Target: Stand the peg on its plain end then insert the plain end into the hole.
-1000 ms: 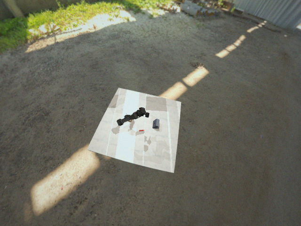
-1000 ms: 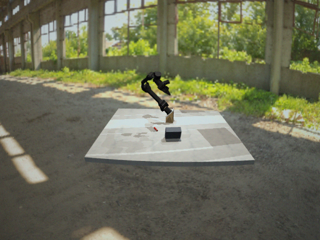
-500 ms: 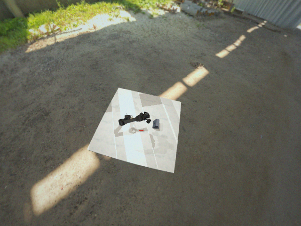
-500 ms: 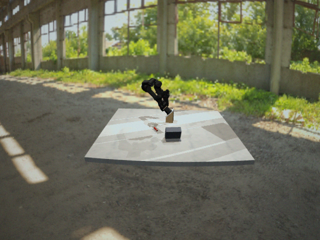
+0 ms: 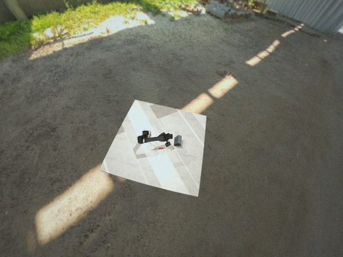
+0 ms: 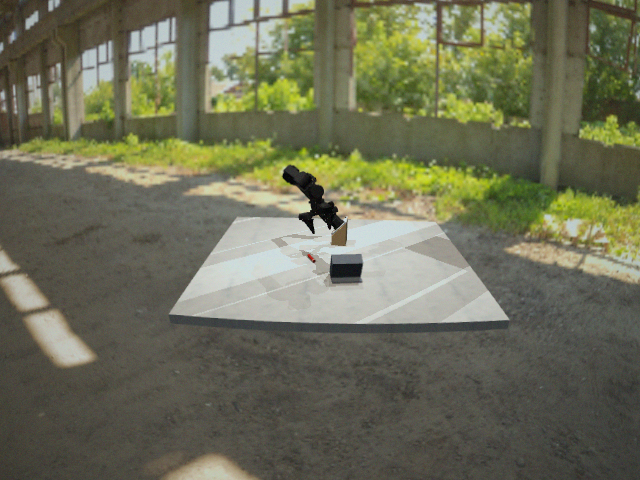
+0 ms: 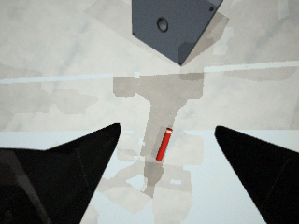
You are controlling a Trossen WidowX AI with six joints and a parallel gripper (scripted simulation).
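Now: the red peg 15 cm below my gripper tip, 4 cm to the right of it and 4 cm behind it. Also, from my gripper tip: sloped panel: 15 cm ahead, 11 cm below, 9 cm to the left.
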